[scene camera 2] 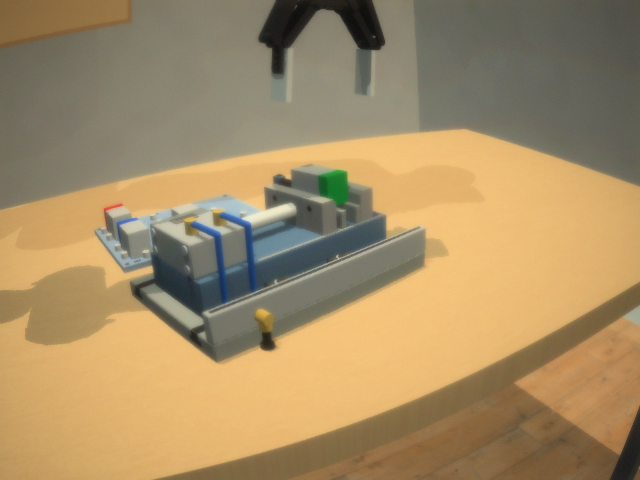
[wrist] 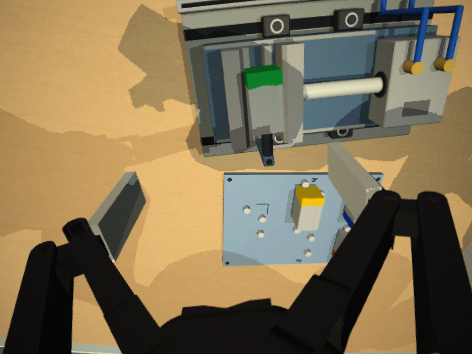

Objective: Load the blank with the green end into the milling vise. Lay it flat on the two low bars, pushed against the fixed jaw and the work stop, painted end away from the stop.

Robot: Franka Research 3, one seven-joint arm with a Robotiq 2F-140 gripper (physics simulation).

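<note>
The green-ended blank (scene camera 2: 306, 176) (wrist: 265, 110) lies between the vise jaws, its top above them. Its green end points away from the work stop (scene camera 2: 281, 179) (wrist: 267, 147), and its grey end is at the stop's black pin. The fixed jaw (scene camera 2: 363, 198) (wrist: 234, 95) is on one side, the moving jaw (scene camera 2: 305, 206) (wrist: 294, 90) on the other. Contact with the fixed jaw is unclear; the low bars under the blank are mostly hidden. My gripper (scene camera 2: 323, 96) (wrist: 232, 173) is wide open and empty, high above the vise.
A light-blue pegged plate (scene camera 2: 235, 206) (wrist: 235, 255) beside the vise holds a yellow-ended blank (wrist: 308, 212), a blue-ended blank (scene camera 2: 134, 239) and a red-ended blank (scene camera 2: 118, 221). Blue pipes (scene camera 2: 220, 258) (wrist: 422, 37) rise over the cylinder block. A grey rail (scene camera 2: 320, 289) runs along the vise's front.
</note>
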